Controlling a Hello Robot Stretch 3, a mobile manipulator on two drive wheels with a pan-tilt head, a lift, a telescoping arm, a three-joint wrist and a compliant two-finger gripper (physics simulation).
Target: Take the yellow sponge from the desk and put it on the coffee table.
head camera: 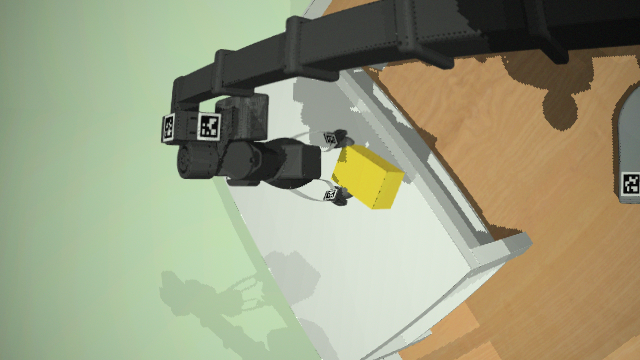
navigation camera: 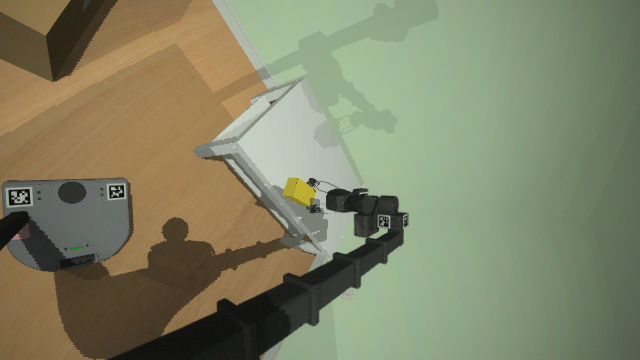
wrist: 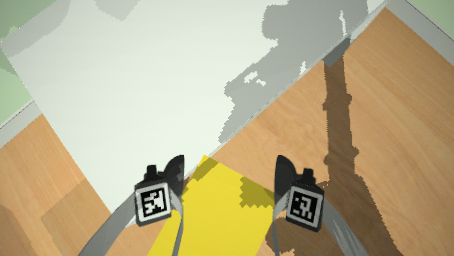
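Pixels of known places: gripper, fingertip midpoint: (head camera: 347, 167) (navigation camera: 308, 195) (wrist: 230, 173); robot's base, link origin: (navigation camera: 72, 191).
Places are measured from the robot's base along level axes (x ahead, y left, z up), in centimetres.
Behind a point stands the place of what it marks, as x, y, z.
Note:
The yellow sponge (head camera: 367, 172) @[-1.3, -52.8, 74.6] (navigation camera: 298, 191) @[-0.1, -51.7, 74.6] (wrist: 215, 220) @[-1.3, -56.3, 74.5] is a thick block, held between the two fingertips of my gripper (head camera: 342, 167) @[-2.1, -59.5, 72.0] (navigation camera: 314, 195) @[-2.1, -59.5, 72.0] (wrist: 230, 173) @[-2.1, -59.5, 72.0]. The gripper is shut on it. In the head and navigation views the sponge shows over the white coffee table (head camera: 400, 245) @[14.1, -68.4, 45.1] (navigation camera: 280, 140) @[20.7, -70.8, 45.1] (wrist: 125, 100) @[20.8, -74.3, 45.1], near its long side away from the wall. Shadows of the gripper and arm fall on the table top. The sponge looks raised above the top; the exact gap cannot be told. The sponge's near end is cut off in the wrist view. The desk cannot be made out.
The telescoping arm (head camera: 345, 45) @[-9.2, -26.2, 106.8] (navigation camera: 300, 295) @[-8.4, -18.6, 106.8] reaches across above the table's end. The green wall (head camera: 100, 150) @[-10.3, -173.1, 86.6] (navigation camera: 500, 175) @[2.9, -160.2, 129.5] runs along the table's far long side. My grey base (head camera: 631, 140) @[-10.9, -12.8, 16.0] (navigation camera: 95, 220) @[-10.1, -6.0, 16.0] stands on the wooden floor. A brown box-like piece (navigation camera: 25, 45) @[43.7, 10.6, 26.1] stands at the navigation view's top left.

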